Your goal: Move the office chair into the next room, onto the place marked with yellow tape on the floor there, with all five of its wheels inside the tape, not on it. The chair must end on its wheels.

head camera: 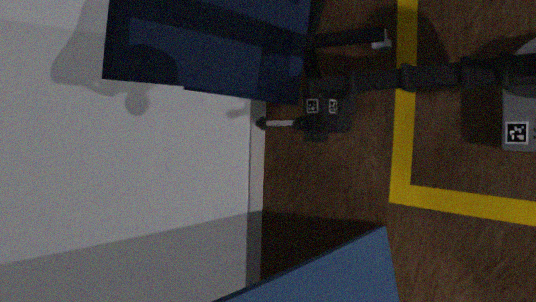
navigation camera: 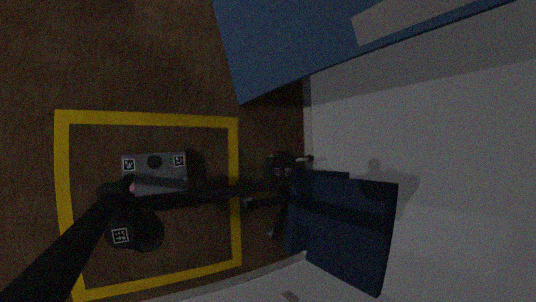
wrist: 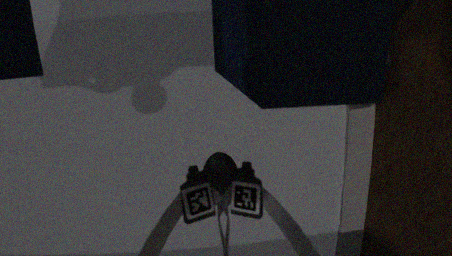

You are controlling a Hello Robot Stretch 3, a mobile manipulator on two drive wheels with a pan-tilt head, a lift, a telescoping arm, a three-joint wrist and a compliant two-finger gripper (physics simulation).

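Where they show: gripper, fingertip midpoint: (head camera: 259,123) (navigation camera: 312,157); robot's base, origin of the base link: (navigation camera: 154,161).
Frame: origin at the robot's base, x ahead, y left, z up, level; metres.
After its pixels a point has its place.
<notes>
The dark blue office chair (head camera: 215,60) {x -0.164, y -0.670, z 0.735 m} (navigation camera: 345,210) {x -0.231, y -0.658, z 0.781 m} (wrist: 310,50) is seen from above, over the border between the pale and the brown floor. A dark leg with a pale wheel shows in the head view, just outside the yellow tape (head camera: 402,145) {x 0.045, y -0.521, z 0.000 m} (navigation camera: 150,119) {x 0.245, y 0.011, z 0.001 m}. Its other wheels are largely hidden. My gripper (head camera: 261,123) {x -0.028, y -0.767, z 0.486 m} (navigation camera: 310,158) {x -0.028, y -0.767, z 0.486 m} (wrist: 220,170) {x -0.028, y -0.767, z 0.486 m} is shut with its fingertips together and nothing between them. It is beside the chair's near side, apart from it, above the edge of the pale floor. The arm reaches across one tape side.
My grey base (navigation camera: 155,172) {x -0.052, y 0.000, z 0.159 m} is inside the tape outline. A blue wall or panel (head camera: 330,275) {x 0.399, y -0.560, z 0.419 m} (navigation camera: 285,45) {x 0.504, y -0.534, z 0.601 m} stands on the side of my gripper away from the chair. A pale strip (head camera: 256,175) {x 0.194, y -1.186, z 0.050 m} (navigation camera: 307,115) {x 0.288, y -1.192, z 0.047 m} (wrist: 357,170) runs along the border of the two floors.
</notes>
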